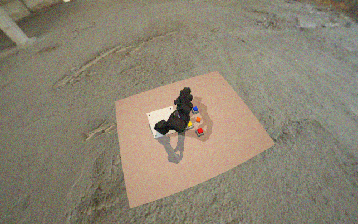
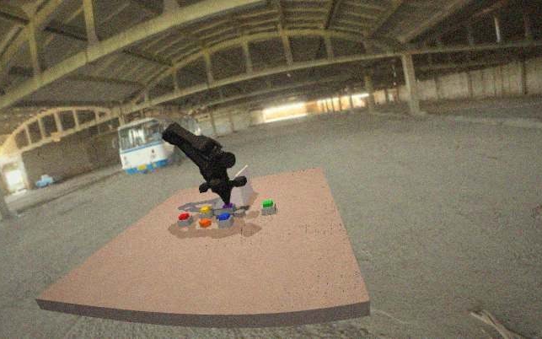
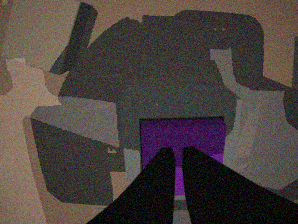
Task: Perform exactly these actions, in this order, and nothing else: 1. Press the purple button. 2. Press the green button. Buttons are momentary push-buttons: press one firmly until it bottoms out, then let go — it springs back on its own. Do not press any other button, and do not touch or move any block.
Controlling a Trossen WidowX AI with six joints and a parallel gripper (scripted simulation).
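Now: gripper tip 10 mm above the purple button. The rest, counted from my gripper tip: blue button 120 mm ahead, 20 mm to the left; then grey block 50 mm ahead, 50 mm to the left, 20 mm below; then yellow button 20 mm ahead, 90 mm to the right.
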